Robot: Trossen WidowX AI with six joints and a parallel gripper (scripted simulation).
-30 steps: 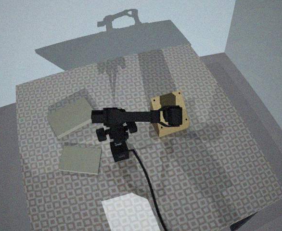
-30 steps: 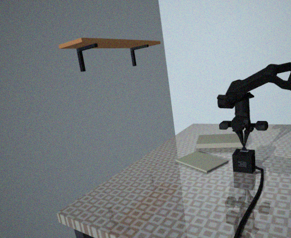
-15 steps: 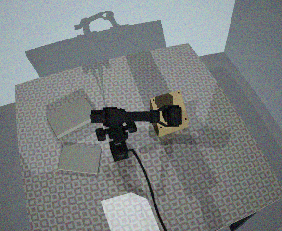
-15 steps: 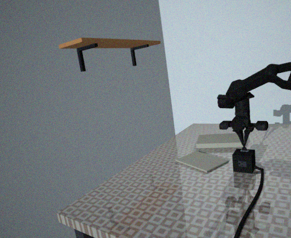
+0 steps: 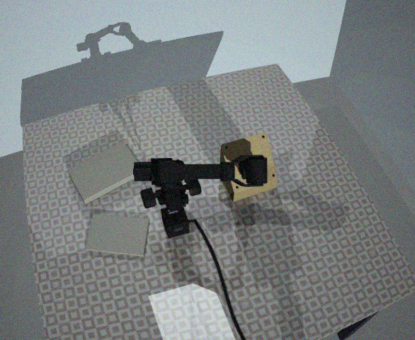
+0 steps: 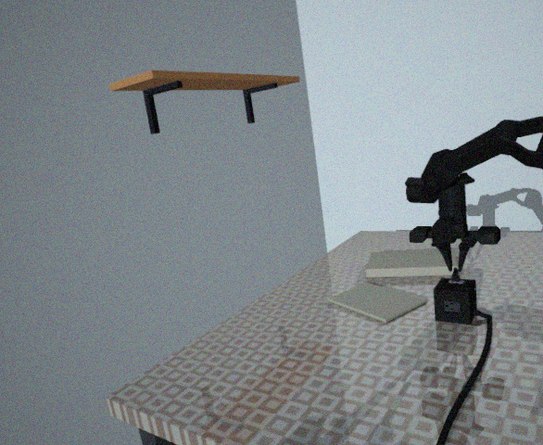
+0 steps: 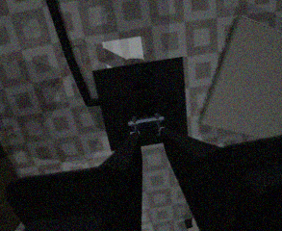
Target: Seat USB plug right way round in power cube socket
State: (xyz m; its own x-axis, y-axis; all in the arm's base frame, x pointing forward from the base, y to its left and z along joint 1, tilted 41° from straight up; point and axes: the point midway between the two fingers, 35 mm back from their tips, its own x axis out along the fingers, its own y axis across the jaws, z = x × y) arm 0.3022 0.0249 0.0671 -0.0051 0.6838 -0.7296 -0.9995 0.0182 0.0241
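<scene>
Now: the USB plug 10 mm below my gripper tip. From my gripper tip the other things lie so: USB socket 30 mm below; then pale sheet 210 mm ahead, 100 mm below, 20 mm to the right.
</scene>
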